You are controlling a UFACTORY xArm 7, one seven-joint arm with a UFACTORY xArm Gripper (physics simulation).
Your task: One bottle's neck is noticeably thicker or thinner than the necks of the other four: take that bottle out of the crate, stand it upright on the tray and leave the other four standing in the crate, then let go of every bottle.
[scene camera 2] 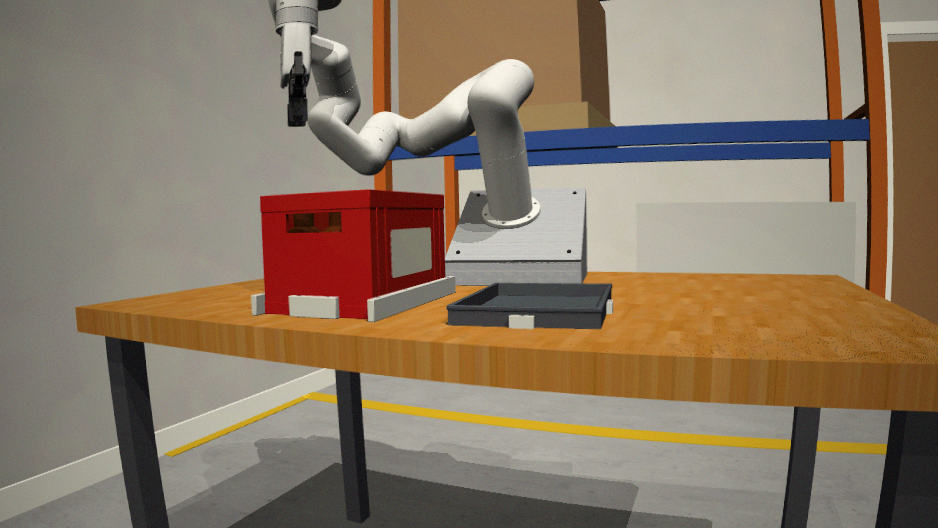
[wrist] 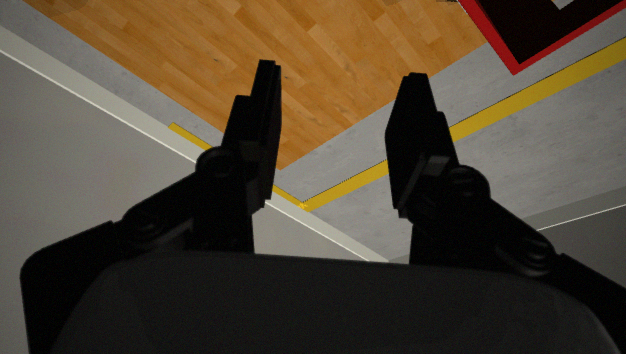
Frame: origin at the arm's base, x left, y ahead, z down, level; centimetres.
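Seen in the pictures: gripper, between the fingertips: (scene camera 2: 297, 124) (wrist: 337, 99); arm's base, origin of its link: (scene camera 2: 511, 212).
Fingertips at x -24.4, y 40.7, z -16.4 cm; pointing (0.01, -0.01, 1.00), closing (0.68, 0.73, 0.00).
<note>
Pixels of each thing's top centre, then the offset from my fingertips to it. "spot": a spot on its surface instead. Level surfaces: height alone.
- red crate, centre of its top: (scene camera 2: 359, 194) dz +13.1, dx +13.4, dy +0.8 cm
- dark grey tray, a spot on its surface: (scene camera 2: 525, 320) spot: dz +29.6, dx +45.3, dy +13.8 cm
- wooden table, height of its surface: dz +30.6 cm
A red crate (scene camera 2: 315, 262) stands on the left part of the table; a corner of the crate (wrist: 514, 67) shows at the top right of the wrist view. Brown glass shows through its handle slot, but the bottles' necks are hidden in both views. A dark grey tray (scene camera 2: 525, 320) lies on the table to the right of the crate, with no bottle seen standing on it. My gripper (scene camera 2: 297, 123) (wrist: 337, 99) is partly open and empty, high above the crate in the scene view. In the wrist view its fingers stand apart over the table's corner region, beside the crate.
The wooden table (scene camera 2: 722, 314) (wrist: 325, 55) bears white stop blocks (scene camera 2: 313, 306) around the crate and a small one (scene camera 2: 521, 321) at the tray's front. The robot's grey base plate (scene camera 2: 518, 245) stands behind the tray. An orange and blue shelf rack (scene camera 2: 689, 136) stands behind the arm.
</note>
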